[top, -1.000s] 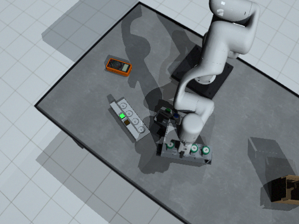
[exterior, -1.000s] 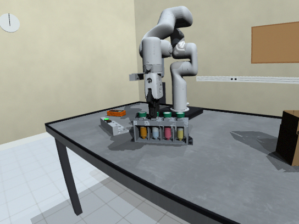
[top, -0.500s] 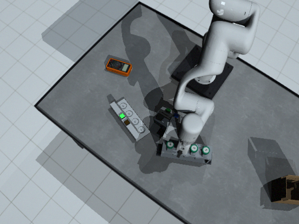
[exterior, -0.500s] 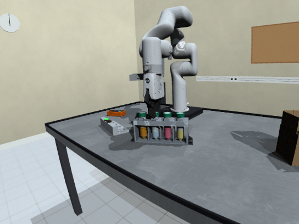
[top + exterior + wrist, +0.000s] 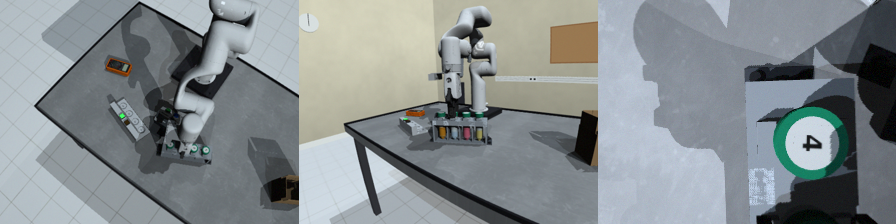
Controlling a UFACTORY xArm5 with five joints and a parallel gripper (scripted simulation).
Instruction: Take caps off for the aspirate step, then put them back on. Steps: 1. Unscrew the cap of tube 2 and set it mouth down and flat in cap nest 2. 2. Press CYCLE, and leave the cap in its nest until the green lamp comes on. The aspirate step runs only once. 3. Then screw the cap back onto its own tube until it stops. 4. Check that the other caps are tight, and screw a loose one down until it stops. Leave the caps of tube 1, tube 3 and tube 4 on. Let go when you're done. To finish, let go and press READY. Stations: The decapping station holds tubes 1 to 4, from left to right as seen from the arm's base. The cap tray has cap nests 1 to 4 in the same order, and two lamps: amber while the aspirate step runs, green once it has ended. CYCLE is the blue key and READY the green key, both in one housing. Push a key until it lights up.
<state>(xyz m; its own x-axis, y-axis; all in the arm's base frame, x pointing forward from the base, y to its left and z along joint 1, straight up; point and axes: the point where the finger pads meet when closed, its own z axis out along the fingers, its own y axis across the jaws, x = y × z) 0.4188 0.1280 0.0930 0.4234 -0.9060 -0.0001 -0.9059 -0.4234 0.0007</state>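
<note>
The tube 2's threaded neck is 50 mm to the left of my hand, 20 mm behind it and 10 mm below it. The rest, counted from my hand: key housing: 130 mm to the right, 100 mm behind, 80 mm below; green key: 150 mm to the right, 120 mm behind, 60 mm below; blue key: 120 mm behind, 110 mm to the right, 60 mm below.
</note>
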